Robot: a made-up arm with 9 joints. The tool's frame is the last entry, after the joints.
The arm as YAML. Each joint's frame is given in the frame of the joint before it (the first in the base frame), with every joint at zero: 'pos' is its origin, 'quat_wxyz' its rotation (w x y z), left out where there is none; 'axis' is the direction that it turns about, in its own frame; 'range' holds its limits. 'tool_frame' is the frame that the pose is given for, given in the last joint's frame.
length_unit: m
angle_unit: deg
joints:
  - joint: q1
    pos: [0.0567, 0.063, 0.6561]
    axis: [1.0, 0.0, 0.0]
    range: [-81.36, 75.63]
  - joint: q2
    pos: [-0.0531, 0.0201, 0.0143]
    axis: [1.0, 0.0, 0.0]
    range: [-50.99, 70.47]
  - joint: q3
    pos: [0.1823, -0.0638, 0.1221]
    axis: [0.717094, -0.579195, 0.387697]
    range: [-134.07, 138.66]
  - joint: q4
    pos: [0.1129, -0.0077, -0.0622]
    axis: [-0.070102, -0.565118, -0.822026]
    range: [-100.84, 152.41]
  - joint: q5
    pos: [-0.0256, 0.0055, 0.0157]
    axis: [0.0, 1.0, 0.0]
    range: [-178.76, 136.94]
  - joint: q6
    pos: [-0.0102, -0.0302, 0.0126]
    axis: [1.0, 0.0, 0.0]
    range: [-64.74, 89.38]
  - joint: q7
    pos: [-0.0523, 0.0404, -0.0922]
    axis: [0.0, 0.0, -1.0]
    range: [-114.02, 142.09]
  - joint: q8
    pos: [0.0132, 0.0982, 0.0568]
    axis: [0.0, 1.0, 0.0]
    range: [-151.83, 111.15]
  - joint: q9
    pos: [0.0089, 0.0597, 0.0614]
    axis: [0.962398, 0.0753, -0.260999]
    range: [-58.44, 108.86]
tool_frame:
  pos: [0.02, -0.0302, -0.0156]
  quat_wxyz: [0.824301, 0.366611, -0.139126, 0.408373]
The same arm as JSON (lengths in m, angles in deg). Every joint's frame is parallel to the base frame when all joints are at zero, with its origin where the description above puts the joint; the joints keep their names.
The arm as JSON. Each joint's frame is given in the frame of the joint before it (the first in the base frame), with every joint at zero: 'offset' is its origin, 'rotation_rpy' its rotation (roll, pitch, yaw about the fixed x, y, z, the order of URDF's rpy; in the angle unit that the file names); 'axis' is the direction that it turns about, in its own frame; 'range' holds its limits. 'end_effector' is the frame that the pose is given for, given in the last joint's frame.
{"length_unit": "m", "angle_unit": "deg", "chain": [
  {"id": "q1", "offset": [0.0567, 0.063, 0.6561], "rotation_rpy": [0.0, 0.0, 0.0], "axis": [1.0, 0.0, 0.0], "range": [-81.36, 75.63]},
  {"id": "q2", "offset": [-0.0531, 0.0201, 0.0143], "rotation_rpy": [0.0, 0.0, 0.0], "axis": [1.0, 0.0, 0.0], "range": [-50.99, 70.47]},
  {"id": "q3", "offset": [0.1823, -0.0638, 0.1221], "rotation_rpy": [0.0, 0.0, 0.0], "axis": [0.717094, -0.579195, 0.387697], "range": [-134.07, 138.66]},
  {"id": "q4", "offset": [0.1129, -0.0077, -0.0622], "rotation_rpy": [0.0, 0.0, 0.0], "axis": [-0.070102, -0.565118, -0.822026], "range": [-100.84, 152.41]},
  {"id": "q5", "offset": [-0.0256, 0.0055, 0.0157], "rotation_rpy": [0.0, 0.0, 0.0], "axis": [0.0, 1.0, 0.0], "range": [-178.76, 136.94]},
  {"id": "q6", "offset": [-0.0102, -0.0302, 0.0126], "rotation_rpy": [0.0, 0.0, 0.0], "axis": [1.0, 0.0, 0.0], "range": [-64.74, 89.38]},
  {"id": "q7", "offset": [-0.0523, 0.0404, -0.0922], "rotation_rpy": [0.0, 0.0, 0.0], "axis": [0.0, 0.0, -1.0], "range": [-114.02, 142.09]},
  {"id": "q8", "offset": [0.0132, 0.0982, 0.0568], "rotation_rpy": [0.0, 0.0, 0.0], "axis": [0.0, 1.0, 0.0], "range": [-151.83, 111.15]},
  {"id": "q9", "offset": [0.0089, 0.0597, 0.0614], "rotation_rpy": [0.0, 0.0, 0.0], "axis": [0.962398, 0.0753, -0.260999], "range": [-58.44, 108.86]}
], "end_effector": {"offset": [0.02, -0.0302, -0.0156], "rotation_rpy": [35.33, -31.92, 42.3]}}

